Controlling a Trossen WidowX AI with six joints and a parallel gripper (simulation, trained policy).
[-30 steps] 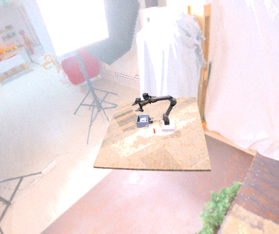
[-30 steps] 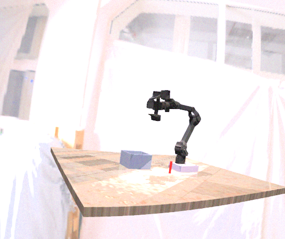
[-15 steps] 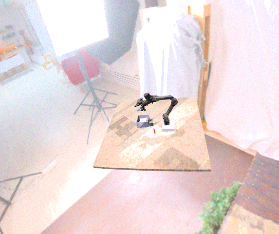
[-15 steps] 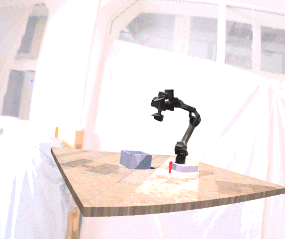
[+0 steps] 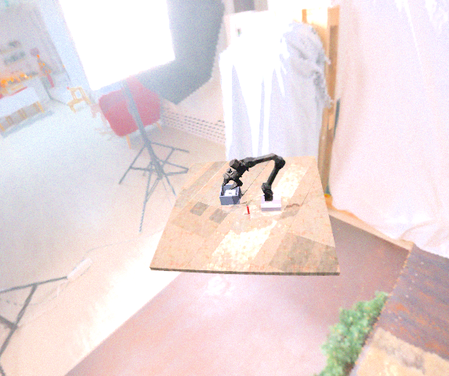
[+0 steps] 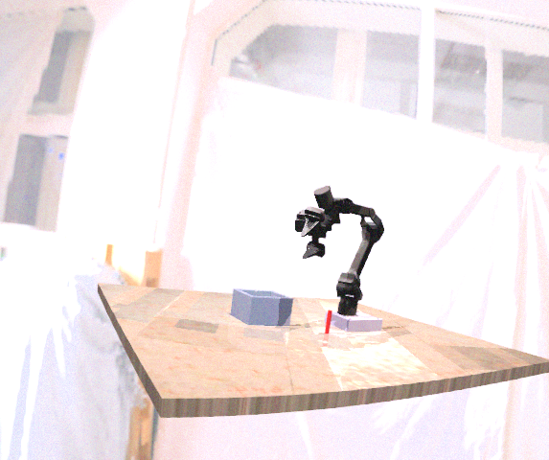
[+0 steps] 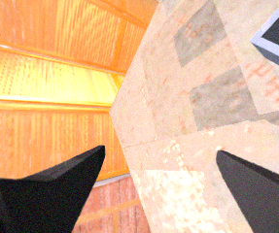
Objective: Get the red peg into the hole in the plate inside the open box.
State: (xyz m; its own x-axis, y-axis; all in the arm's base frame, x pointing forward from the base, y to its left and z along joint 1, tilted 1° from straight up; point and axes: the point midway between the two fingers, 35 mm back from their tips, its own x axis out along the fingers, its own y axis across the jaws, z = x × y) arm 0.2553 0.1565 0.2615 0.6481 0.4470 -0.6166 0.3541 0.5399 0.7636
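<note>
Right now the red peg is 14 cm behind my gripper tip, 2 cm to the right of it and 24 cm below it. From my gripper tip the other things lie so: plate (6 cm ahead, 18 cm to the right, 23 cm below); then blue-grey box (6 cm ahead, 18 cm to the right, 25 cm below).
</note>
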